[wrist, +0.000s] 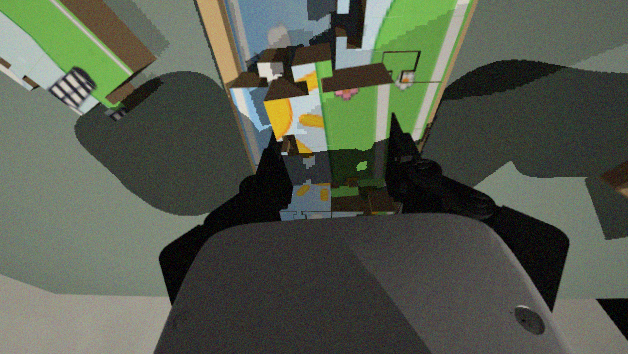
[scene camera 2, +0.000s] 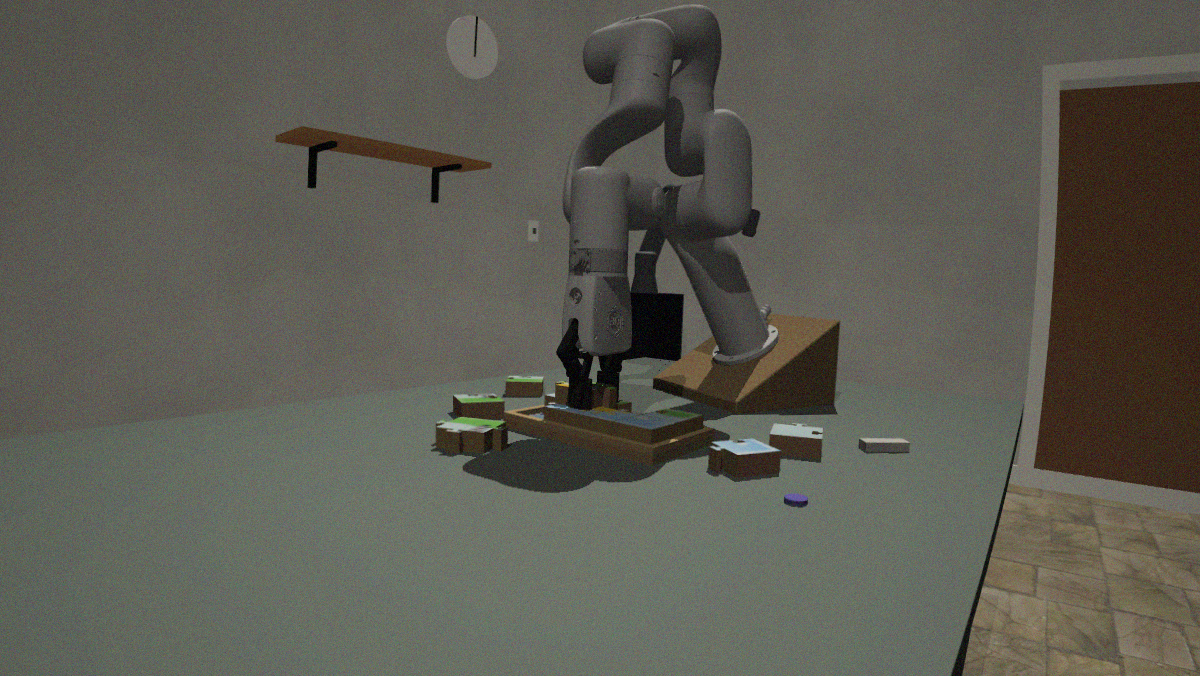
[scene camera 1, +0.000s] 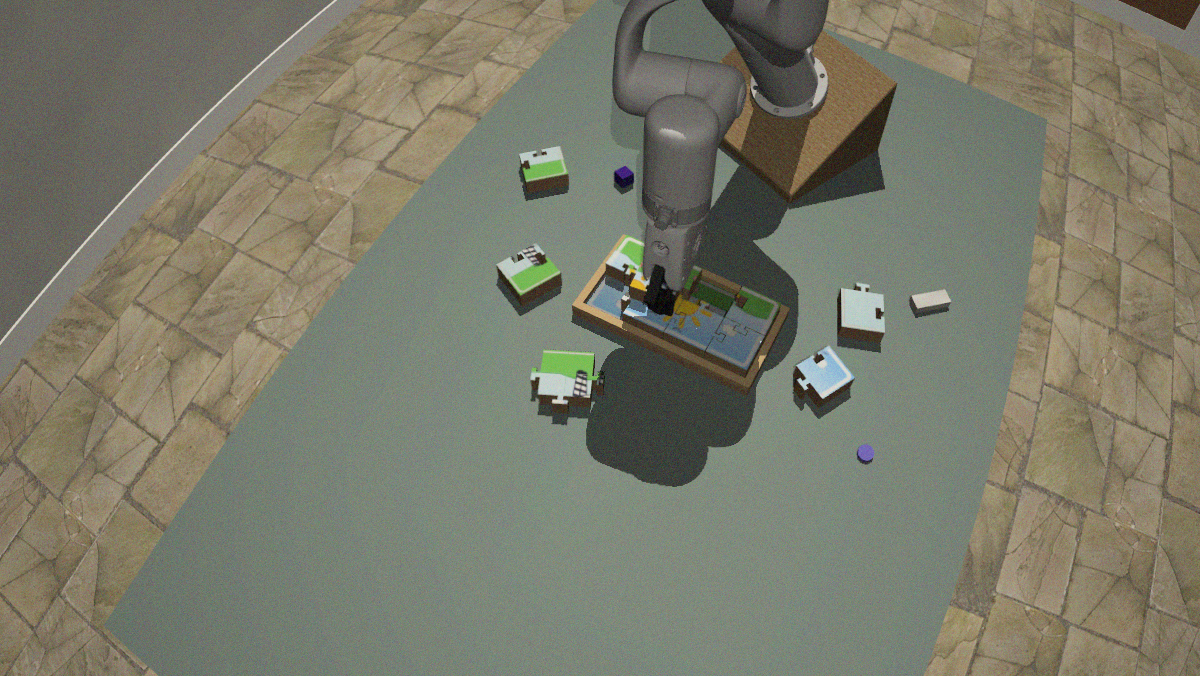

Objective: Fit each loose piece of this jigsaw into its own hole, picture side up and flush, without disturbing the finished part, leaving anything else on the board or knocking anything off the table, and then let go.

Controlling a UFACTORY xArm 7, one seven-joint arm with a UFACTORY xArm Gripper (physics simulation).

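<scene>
My gripper (scene camera 1: 660, 293) (scene camera 2: 593, 394) (wrist: 334, 139) is shut on a sun-and-grass piece (wrist: 352, 117), picture side up, low over the board (scene camera 1: 601, 320) (scene camera 2: 579, 442) (wrist: 216, 37). The fingers partly hide it, and its fit against the neighbours cannot be told. Loose on the table lie a green-and-white piece (scene camera 1: 544, 169) (scene camera 2: 524, 386), a green piece with a striped corner (scene camera 1: 529, 275) (scene camera 2: 478, 406), a green piece with a striped band (scene camera 1: 565, 365) (scene camera 2: 470, 436) (wrist: 107, 55), a pale piece (scene camera 1: 858, 312) (scene camera 2: 796, 445) and a blue piece (scene camera 1: 831, 372) (scene camera 2: 745, 461).
A dark purple cube (scene camera 1: 623, 176) lies behind the board. A purple disc (scene camera 1: 864, 453) (scene camera 2: 795, 500) lies at the front right, and a whitish block (scene camera 1: 930, 299) (scene camera 2: 883, 445) lies farther right. The wooden wedge (scene camera 1: 848, 92) (scene camera 2: 797, 377) under the arm's base stands behind.
</scene>
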